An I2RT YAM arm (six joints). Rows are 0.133 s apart.
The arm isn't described. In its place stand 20 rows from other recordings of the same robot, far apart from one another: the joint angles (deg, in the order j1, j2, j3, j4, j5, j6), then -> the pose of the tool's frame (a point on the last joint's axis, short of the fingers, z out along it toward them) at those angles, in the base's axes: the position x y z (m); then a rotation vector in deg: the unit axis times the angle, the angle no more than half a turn.
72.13 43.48 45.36 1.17 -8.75 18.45 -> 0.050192, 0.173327, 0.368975, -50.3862, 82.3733, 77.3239
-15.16 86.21 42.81 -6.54 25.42 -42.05 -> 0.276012, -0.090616, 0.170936, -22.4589, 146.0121, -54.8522
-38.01 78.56 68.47 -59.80 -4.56 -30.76 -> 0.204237, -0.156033, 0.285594, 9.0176, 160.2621, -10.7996
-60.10 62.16 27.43 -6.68 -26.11 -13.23 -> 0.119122, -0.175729, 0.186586, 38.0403, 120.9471, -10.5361
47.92 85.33 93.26 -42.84 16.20 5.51 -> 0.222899, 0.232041, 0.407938, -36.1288, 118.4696, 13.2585
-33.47 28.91 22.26 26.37 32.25 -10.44 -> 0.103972, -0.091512, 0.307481, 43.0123, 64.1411, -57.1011
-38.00 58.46 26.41 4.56 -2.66 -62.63 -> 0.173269, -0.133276, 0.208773, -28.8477, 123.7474, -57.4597
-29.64 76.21 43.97 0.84 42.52 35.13 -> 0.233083, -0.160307, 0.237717, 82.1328, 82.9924, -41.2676
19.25 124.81 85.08 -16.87 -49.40 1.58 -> 0.416840, 0.174198, 0.138686, -40.7515, 135.9033, 71.2034
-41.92 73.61 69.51 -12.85 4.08 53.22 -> 0.220728, -0.201591, 0.377177, 80.8074, 70.0440, 4.0056
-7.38 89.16 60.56 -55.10 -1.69 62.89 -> 0.269864, -0.033895, 0.203950, 100.6441, 143.2633, 6.7723
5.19 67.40 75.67 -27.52 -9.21 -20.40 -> 0.253843, 0.028778, 0.415862, -30.1682, 104.7393, -1.5373
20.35 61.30 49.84 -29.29 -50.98 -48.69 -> 0.195053, 0.101846, 0.292260, -86.4017, 81.0031, 40.5020
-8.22 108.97 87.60 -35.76 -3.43 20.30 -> 0.411325, -0.057267, 0.237763, 35.0498, 143.1936, 8.9649
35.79 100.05 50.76 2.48 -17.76 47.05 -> 0.273662, 0.210687, 0.148199, 5.4444, 149.1062, 56.4454
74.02 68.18 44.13 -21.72 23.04 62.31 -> 0.080712, 0.231241, 0.237035, -2.6968, 137.8947, 41.4281
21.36 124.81 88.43 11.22 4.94 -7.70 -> 0.469216, 0.180215, 0.186706, -25.8138, 112.1627, 3.7621
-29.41 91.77 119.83 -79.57 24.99 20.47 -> 0.238508, -0.151711, 0.462392, 68.7804, 122.2455, -34.7018
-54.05 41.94 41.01 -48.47 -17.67 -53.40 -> 0.090820, -0.106826, 0.264021, -7.2363, 139.6777, -28.8001
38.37 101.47 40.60 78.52 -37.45 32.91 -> 0.254399, 0.229029, 0.218431, -39.3691, 75.3037, 82.6712
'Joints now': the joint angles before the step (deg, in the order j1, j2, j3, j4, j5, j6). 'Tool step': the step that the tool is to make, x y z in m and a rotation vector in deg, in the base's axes. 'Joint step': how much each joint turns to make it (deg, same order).
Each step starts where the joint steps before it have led.
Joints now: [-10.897, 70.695, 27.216, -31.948, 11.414, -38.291]
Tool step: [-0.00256, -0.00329, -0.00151, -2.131, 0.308, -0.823]
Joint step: [-0.791, -0.295, -0.672, 0.606, 2.088, -0.526]
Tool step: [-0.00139, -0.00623, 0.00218, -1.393, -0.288, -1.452]
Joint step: [-1.836, -0.583, 0.084, 0.097, 1.151, -0.732]
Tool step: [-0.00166, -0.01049, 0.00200, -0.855, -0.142, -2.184]
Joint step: [-3.302, -0.135, 0.328, 0.240, 0.451, -1.336]
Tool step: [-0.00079, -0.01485, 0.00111, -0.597, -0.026, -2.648]
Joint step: [-4.505, 0.895, 0.715, 0.924, 0.001, -2.008]
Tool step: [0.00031, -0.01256, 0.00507, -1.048, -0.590, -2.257]
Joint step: [-3.440, 0.306, 1.288, 0.340, 0.340, -1.399]
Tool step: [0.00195, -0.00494, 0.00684, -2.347, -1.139, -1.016]
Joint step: [-0.799, -0.677, 0.929, 0.522, 1.619, -0.354]
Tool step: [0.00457, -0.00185, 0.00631, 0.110, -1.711, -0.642]
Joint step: [-0.007, 0.008, 1.411, -0.177, -0.554, 0.933]
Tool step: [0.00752, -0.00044, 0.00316, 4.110, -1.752, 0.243]
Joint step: [0.088, 1.584, 2.032, -1.019, -4.213, 1.532]
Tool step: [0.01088, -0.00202, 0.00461, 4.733, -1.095, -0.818]
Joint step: [0.088, 2.749, 3.338, -2.086, -4.133, 2.540]
